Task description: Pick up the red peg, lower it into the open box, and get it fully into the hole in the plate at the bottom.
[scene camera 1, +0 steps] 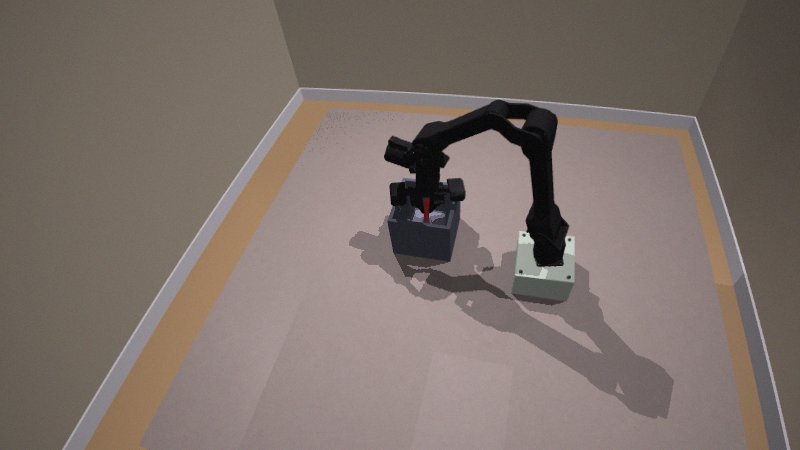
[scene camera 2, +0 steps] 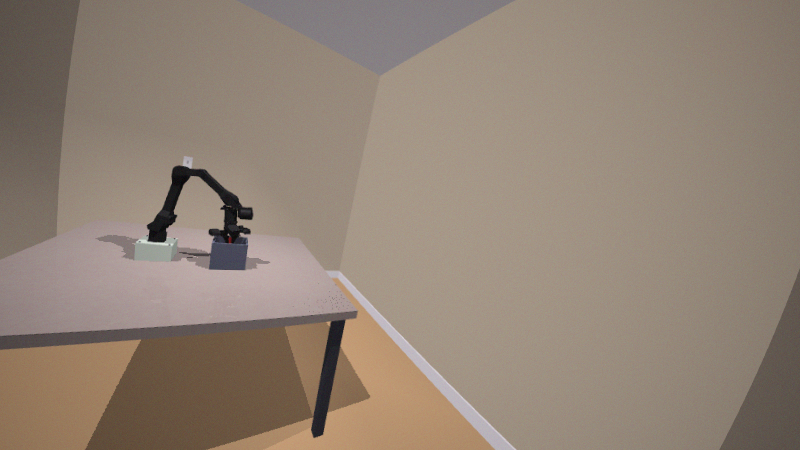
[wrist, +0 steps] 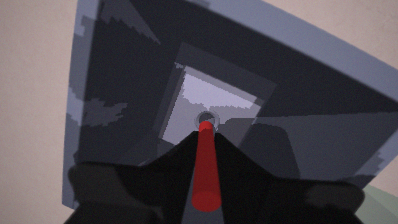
Scene:
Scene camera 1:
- my gripper: 426, 212
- dark blue box: 424, 240
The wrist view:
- my gripper: 206, 136
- dark blue box: 322, 118
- red peg: 206, 194
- pale plate: 233, 110

